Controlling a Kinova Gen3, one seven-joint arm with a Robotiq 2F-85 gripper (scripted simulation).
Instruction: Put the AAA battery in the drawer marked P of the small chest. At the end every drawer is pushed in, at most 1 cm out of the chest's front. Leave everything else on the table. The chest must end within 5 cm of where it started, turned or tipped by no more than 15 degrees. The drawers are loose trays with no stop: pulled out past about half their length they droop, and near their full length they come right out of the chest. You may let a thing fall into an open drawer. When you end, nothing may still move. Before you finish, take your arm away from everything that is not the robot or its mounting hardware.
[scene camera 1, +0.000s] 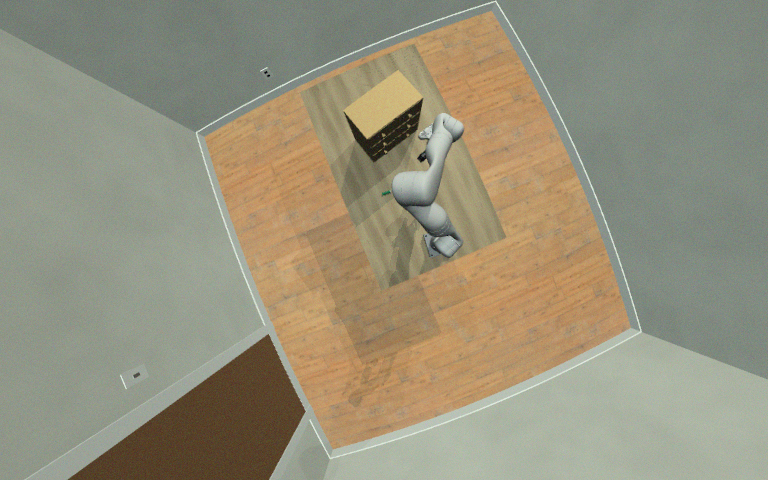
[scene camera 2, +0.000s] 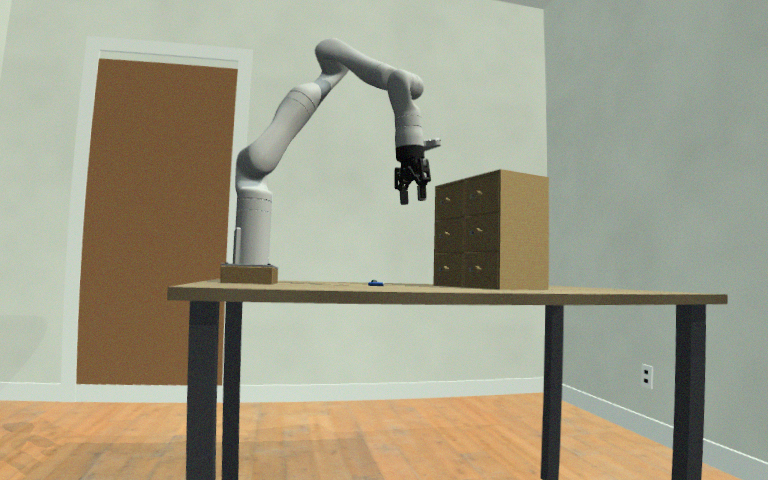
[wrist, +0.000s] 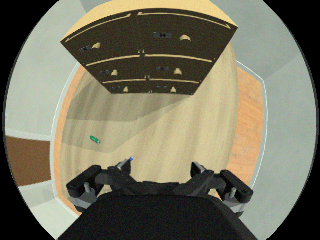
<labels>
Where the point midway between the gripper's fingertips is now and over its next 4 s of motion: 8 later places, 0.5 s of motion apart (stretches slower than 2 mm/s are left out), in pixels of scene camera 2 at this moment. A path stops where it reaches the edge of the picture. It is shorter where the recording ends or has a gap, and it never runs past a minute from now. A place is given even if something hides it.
The gripper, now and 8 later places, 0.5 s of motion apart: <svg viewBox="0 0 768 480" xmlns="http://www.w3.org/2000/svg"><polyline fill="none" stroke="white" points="413,202 411,199 410,198 413,197 418,196 419,197 423,201 428,209 432,213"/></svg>
</labels>
